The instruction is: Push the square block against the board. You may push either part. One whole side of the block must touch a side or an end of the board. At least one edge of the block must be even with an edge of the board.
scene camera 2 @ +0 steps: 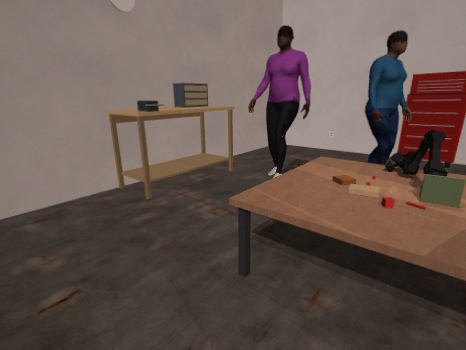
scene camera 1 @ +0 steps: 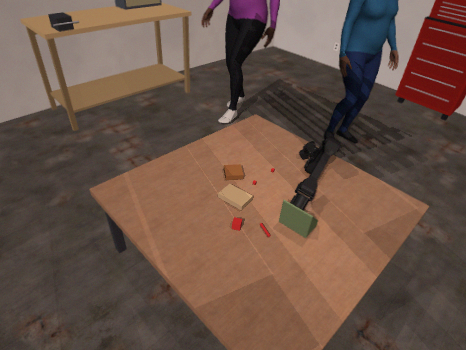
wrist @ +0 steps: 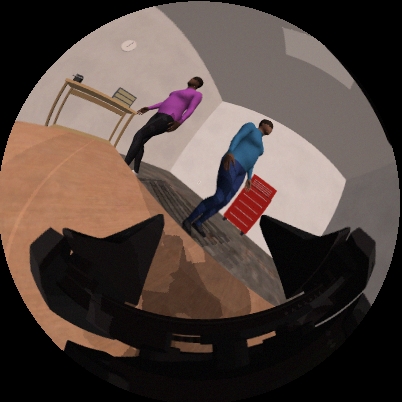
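Where they show: gripper, fingertip midpoint: [scene camera 1: 315, 142] [wrist: 213, 219]; arm's base, origin of the base link: [scene camera 2: 433, 184] [scene camera 1: 296, 207].
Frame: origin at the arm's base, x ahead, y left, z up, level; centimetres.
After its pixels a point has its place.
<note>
The square block, an orange-brown flat block [scene camera 1: 233, 171] @(z -5.1, x 43.3, y -6.4 cm) [scene camera 2: 344, 179] @(z -5.2, x 43.2, y -3.3 cm), lies on the table a little behind the board. The board, a pale tan rectangular piece [scene camera 1: 235, 196] @(z -5.2, x 29.8, y 8.9 cm) [scene camera 2: 364, 190] @(z -5.2, x 30.0, y 12.3 cm), lies flat and turned at an angle to the block. A narrow strip of table shows between them, so they look apart. My gripper [scene camera 1: 304, 153] [scene camera 2: 391, 165] @(z 0.1, x 19.2, y -58.4 cm) [wrist: 213, 219] @(z 0.1, x 19.2, y -58.4 cm) is open and empty. It is near the table's back right edge, well to the right of both parts. In the wrist view its fingers stand wide apart; block and board do not show there.
A red cube [scene camera 1: 237, 223] @(z -4.2, x 17.2, y 23.6 cm) [scene camera 2: 387, 202] @(z -5.3, x 18.4, y 24.8 cm) and a red stick [scene camera 1: 265, 230] @(z -7.1, x 6.1, y 16.2 cm) [scene camera 2: 416, 205] @(z -7.3, x 6.4, y 16.4 cm) lie in front of the board. Two tiny red cubes [scene camera 1: 254, 182] @(z -6.9, x 29.9, y -8.4 cm) [scene camera 1: 272, 170] @(z -7.1, x 28.5, y -24.6 cm) lie right of the block. A green panel [scene camera 1: 297, 218] @(z 0.6, x -4.1, y 6.5 cm) [scene camera 2: 442, 190] @(z -0.7, x -3.1, y 6.5 cm) stands before the arm's base. Two people stand beyond the table.
</note>
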